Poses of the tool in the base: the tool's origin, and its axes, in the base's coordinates. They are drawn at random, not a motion.
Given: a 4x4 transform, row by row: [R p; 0 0 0 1], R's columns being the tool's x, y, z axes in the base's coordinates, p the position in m. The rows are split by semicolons.
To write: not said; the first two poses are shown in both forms.
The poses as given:
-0.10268 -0.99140 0.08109 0.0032; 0.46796 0.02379 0.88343 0.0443; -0.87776 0.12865 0.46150 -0.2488; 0 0 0 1
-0.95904 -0.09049 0.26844 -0.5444; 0.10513 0.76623 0.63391 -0.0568; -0.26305 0.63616 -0.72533 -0.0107; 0 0 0 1
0.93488 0.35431 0.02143 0.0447; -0.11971 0.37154 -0.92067 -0.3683; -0.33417 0.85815 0.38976 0.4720; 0 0 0 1
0.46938 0.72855 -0.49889 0.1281; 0.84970 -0.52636 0.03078 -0.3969; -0.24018 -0.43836 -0.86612 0.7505; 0 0 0 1
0.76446 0.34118 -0.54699 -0.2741; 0.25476 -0.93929 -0.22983 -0.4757; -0.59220 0.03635 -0.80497 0.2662; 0 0 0 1
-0.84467 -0.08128 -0.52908 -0.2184; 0.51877 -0.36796 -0.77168 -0.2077; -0.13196 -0.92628 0.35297 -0.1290; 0 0 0 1
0.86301 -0.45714 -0.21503 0.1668; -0.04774 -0.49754 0.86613 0.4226; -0.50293 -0.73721 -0.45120 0.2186; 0 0 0 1
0.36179 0.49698 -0.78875 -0.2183; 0.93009 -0.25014 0.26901 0.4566; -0.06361 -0.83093 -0.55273 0.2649; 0 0 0 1
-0.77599 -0.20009 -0.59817 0.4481; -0.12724 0.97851 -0.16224 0.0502; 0.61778 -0.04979 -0.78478 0.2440; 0 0 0 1
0.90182 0.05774 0.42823 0.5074; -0.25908 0.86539 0.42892 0.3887; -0.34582 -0.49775 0.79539 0.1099; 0 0 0 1
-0.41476 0.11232 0.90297 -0.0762; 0.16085 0.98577 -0.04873 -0.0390; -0.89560 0.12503 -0.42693 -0.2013; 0 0 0 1
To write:
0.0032 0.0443 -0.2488 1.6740 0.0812 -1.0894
-0.5444 -0.0568 -0.0107 3.0475 0.2718 -2.4234
0.0447 -0.3683 0.4720 -0.3623 0.0214 1.1703
0.1281 -0.3969 0.7505 -0.9985 -0.5223 -3.1061
-0.2741 -0.4757 0.2662 -0.4198 -0.5788 2.8635
-0.2184 -0.2077 -0.1290 3.0457 -0.5575 1.1418
0.1668 0.4226 0.2186 0.4871 -0.2167 -2.0511
-0.2183 0.4566 0.2649 -0.9415 -0.9088 -2.6886
0.4481 0.0502 0.2440 2.8892 -0.6412 2.9377
0.5074 0.3887 0.1099 -0.0639 0.4425 -0.4946
-0.0762 -0.0390 -0.2013 -2.8771 1.1266 3.0279

